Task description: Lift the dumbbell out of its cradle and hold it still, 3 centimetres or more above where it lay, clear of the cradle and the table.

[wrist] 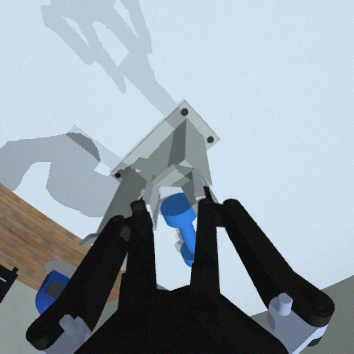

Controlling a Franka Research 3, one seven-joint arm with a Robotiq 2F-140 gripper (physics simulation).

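The blue dumbbell (pixel 187 232) lies slanting in the wrist view, its larger-looking head (pixel 178 210) toward the upper left. Its lower end is partly hidden by the right finger. The light grey cradle (pixel 159 142), with a flat plate and angled arms, is just above it in the view; parts of the arms are hidden by the fingers. My gripper (pixel 175 182) is partly closed, with its grey pads on either side of the dumbbell's upper head. Narrow gaps show between the head and the pads, so I see it as open; any contact deeper down is hidden.
The pale table top (pixel 280 90) lies under the cradle and carries the arm's shadows. A wooden floor (pixel 35 232) shows beyond its edge at the left. A blue object with a dark patch (pixel 44 298) is at the lower left, beside a black part at the view's edge.
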